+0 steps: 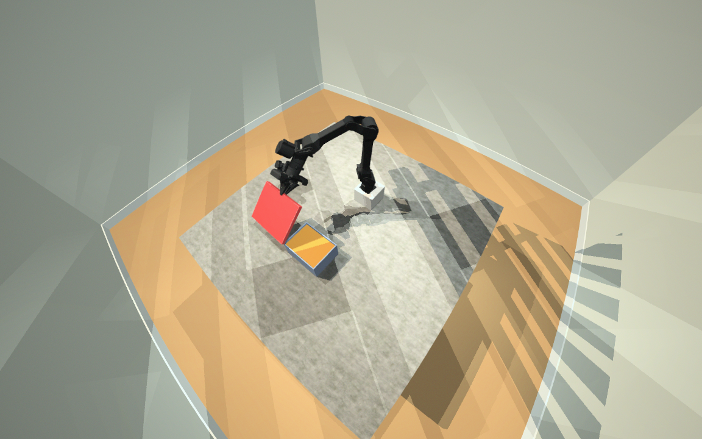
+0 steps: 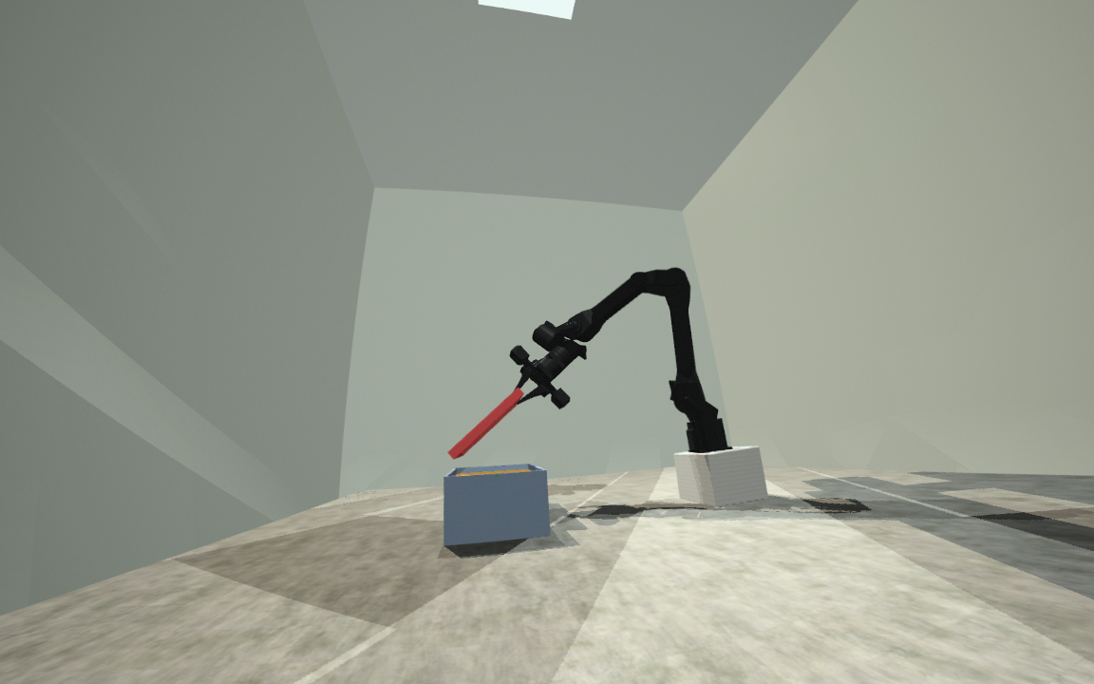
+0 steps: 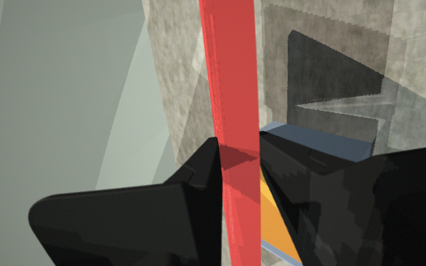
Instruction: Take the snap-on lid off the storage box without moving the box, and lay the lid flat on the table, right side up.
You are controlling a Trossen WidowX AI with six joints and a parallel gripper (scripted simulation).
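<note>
The red lid lies 7 cm ahead of my gripper tip, 1 cm to the left of it and 5 cm below it. Round my gripper tip: blue-grey storage box 3 cm ahead, 20 cm to the left, 19 cm below.
</note>
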